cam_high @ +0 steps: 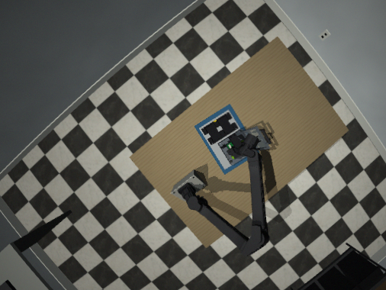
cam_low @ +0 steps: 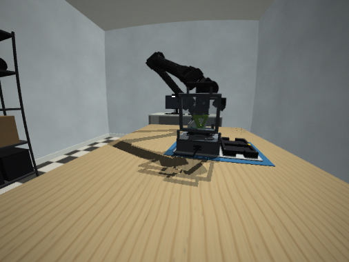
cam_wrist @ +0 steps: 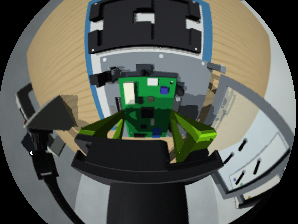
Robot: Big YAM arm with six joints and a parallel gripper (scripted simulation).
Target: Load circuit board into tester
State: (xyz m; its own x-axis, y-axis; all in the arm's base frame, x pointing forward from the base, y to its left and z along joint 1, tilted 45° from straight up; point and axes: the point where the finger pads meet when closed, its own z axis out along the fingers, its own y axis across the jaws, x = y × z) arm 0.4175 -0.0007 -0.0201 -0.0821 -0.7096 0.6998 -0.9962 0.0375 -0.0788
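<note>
My gripper is now right at the green circuit board. Also, from my hand: tester plate: 20 mm below, 10 mm to the left, 10 mm ahead; clear lid: 130 mm ahead, 90 mm above, 10 mm to the right.
</note>
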